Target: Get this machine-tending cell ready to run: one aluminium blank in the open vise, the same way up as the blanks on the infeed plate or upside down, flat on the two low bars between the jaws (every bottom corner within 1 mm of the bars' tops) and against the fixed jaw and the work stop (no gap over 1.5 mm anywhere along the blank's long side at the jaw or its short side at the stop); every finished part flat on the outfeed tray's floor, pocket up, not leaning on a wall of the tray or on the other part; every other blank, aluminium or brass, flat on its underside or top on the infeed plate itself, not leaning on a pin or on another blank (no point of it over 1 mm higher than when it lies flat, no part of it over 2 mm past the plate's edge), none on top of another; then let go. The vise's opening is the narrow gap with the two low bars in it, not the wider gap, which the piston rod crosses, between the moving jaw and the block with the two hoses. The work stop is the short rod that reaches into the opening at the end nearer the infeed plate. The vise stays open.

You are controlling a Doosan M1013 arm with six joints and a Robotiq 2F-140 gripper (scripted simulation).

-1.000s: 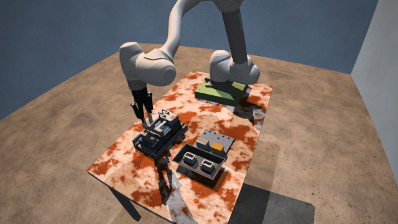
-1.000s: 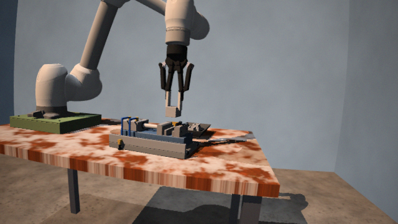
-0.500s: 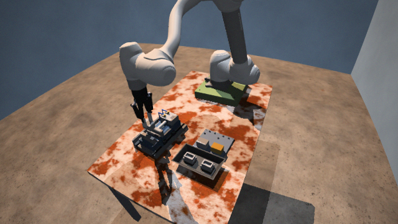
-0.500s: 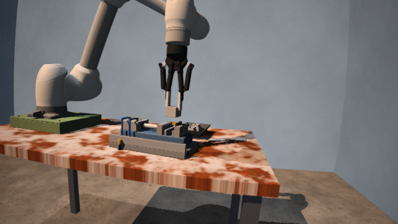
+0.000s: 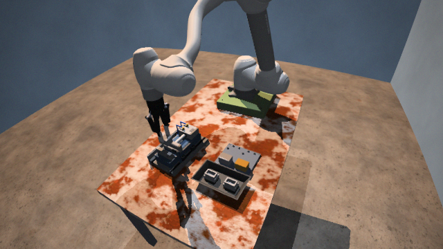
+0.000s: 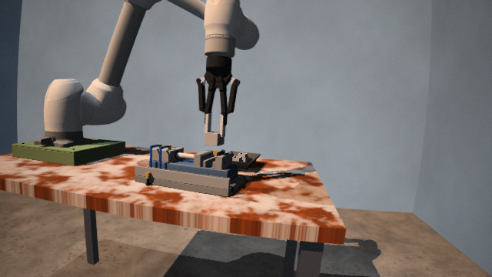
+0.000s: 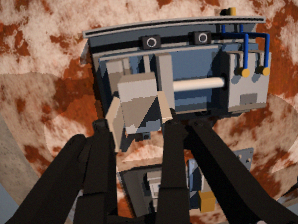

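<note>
The piston rod lies 100 mm below my hand, 90 mm behind it and 10 mm to the left of it. The rest, counted from my hand: infeed plate 320 mm to the left, 180 mm below, 150 mm behind; then vise 140 mm below, 70 mm behind, 10 mm to the left; then aluminium blank 270 mm to the left, 160 mm below, 100 mm behind.
</note>
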